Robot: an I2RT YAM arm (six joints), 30 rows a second.
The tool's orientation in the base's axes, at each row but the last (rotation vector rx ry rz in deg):
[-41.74 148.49 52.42]
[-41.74 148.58 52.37]
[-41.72 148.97 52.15]
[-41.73 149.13 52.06]
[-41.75 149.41 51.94]
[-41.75 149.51 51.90]
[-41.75 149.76 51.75]
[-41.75 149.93 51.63]
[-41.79 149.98 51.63]
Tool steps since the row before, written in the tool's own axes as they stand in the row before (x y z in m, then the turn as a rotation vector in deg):
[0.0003 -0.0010 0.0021 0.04 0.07 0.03]
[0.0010 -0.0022 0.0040 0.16 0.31 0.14]
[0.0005 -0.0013 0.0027 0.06 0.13 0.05]
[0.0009 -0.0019 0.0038 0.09 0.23 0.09]
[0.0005 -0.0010 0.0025 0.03 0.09 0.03]
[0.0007 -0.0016 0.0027 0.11 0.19 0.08]
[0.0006 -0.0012 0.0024 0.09 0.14 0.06]
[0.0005 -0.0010 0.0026 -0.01 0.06 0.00]
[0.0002 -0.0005 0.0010 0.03 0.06 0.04]
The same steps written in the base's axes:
[0.0005 0.0006 -0.0022 -0.07 0.05 0.00]
[0.0008 0.0008 -0.0045 -0.29 0.24 -0.02]
[0.0006 0.0007 -0.0029 -0.12 0.10 0.00]
[0.0007 0.0008 -0.0042 -0.19 0.18 0.01]
[0.0004 0.0007 -0.0026 -0.07 0.07 0.01]
[0.0006 0.0004 -0.0031 -0.19 0.14 -0.01]
[0.0004 0.0005 -0.0027 -0.15 0.10 -0.01]
[0.0004 0.0008 -0.0027 -0.02 0.04 0.03]
[0.0002 0.0002 -0.0011 -0.05 0.05 -0.01]

